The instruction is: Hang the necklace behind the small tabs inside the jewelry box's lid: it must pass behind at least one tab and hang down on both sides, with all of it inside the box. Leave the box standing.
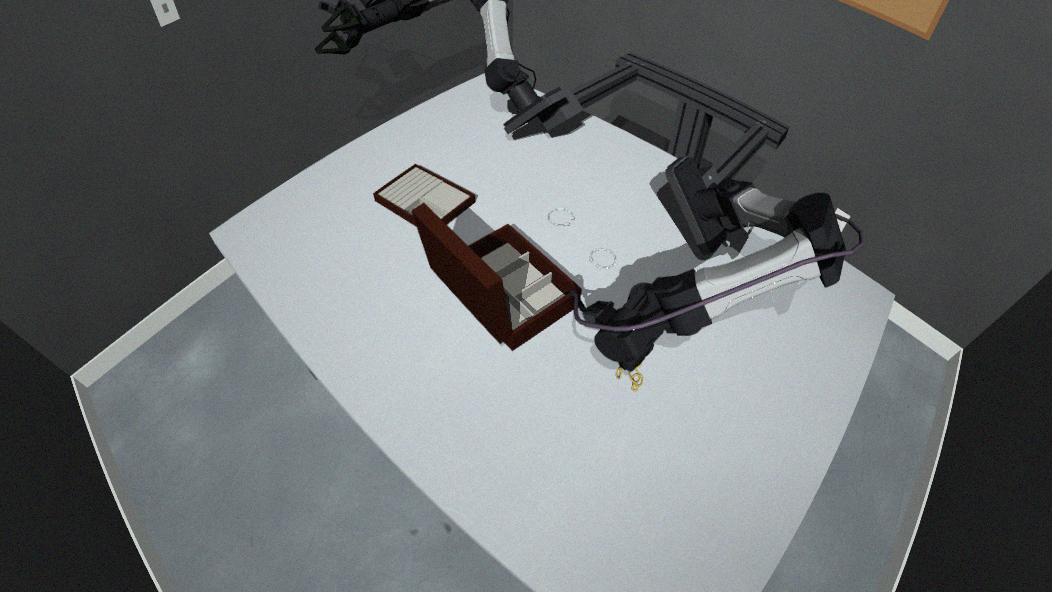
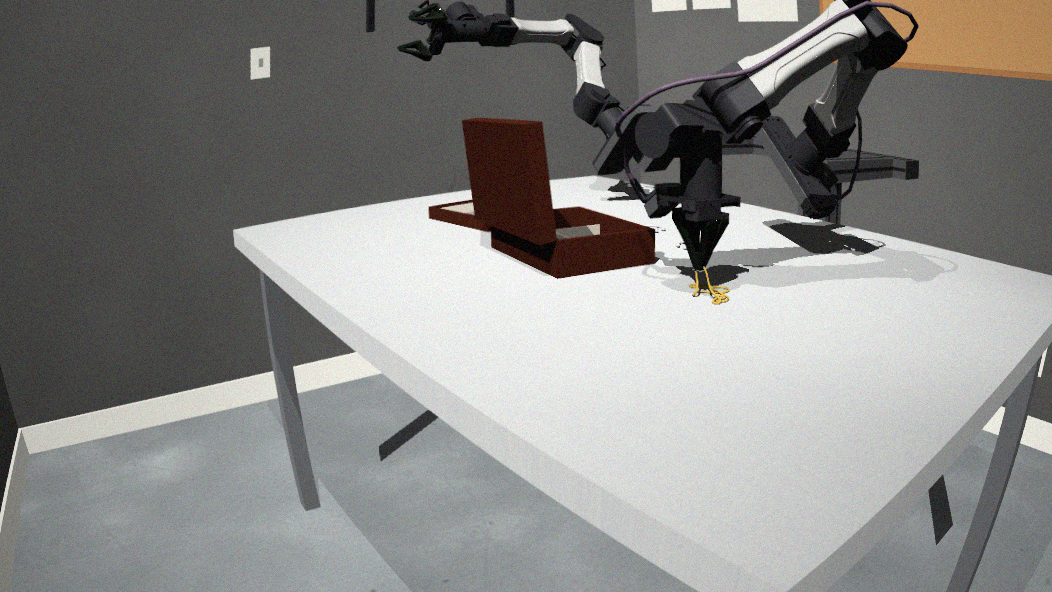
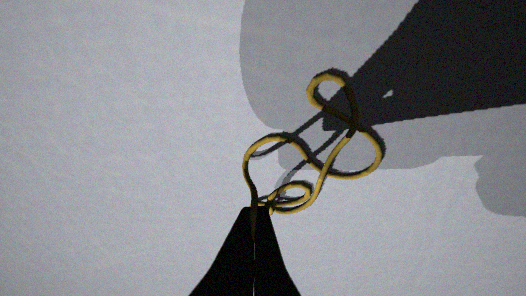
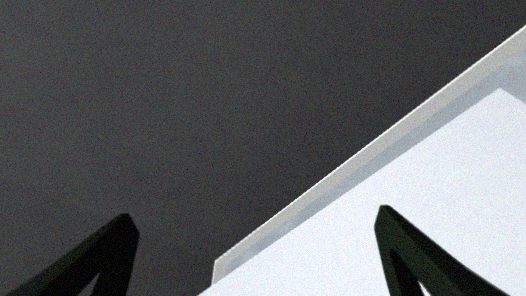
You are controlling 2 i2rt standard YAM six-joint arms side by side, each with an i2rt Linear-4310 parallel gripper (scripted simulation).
Labels:
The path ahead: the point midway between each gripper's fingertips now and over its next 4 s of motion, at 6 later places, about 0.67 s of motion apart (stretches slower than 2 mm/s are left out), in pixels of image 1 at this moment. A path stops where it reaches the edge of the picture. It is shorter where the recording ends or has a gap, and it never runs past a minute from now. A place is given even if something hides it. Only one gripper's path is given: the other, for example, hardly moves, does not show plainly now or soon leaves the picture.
The left gripper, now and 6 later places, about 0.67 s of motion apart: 623, 366; 626, 361; 620, 360; 616, 360; 613, 358; 611, 357; 609, 356

